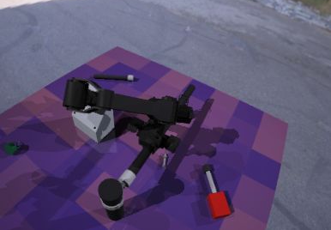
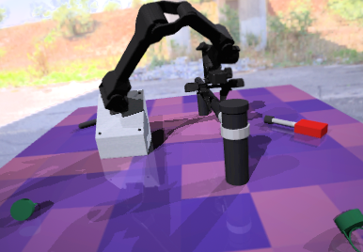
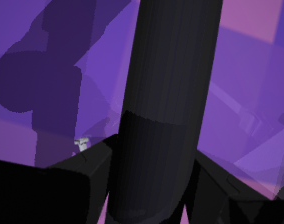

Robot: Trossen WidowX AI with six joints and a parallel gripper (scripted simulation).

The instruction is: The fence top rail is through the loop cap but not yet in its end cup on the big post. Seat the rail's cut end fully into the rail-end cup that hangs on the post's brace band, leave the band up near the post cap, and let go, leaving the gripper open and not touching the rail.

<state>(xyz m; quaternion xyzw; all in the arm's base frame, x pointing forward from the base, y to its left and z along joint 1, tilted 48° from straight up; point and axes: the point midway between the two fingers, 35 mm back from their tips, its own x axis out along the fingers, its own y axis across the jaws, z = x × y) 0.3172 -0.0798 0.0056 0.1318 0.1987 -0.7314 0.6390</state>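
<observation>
Now: the small bolt 50 mm ahead of my gripper tip, 50 mm to the left of it and 100 mm below it. Round my gripper tip: red-handled tool 270 mm ahead, 40 mm to the left, 100 mm below.
</observation>
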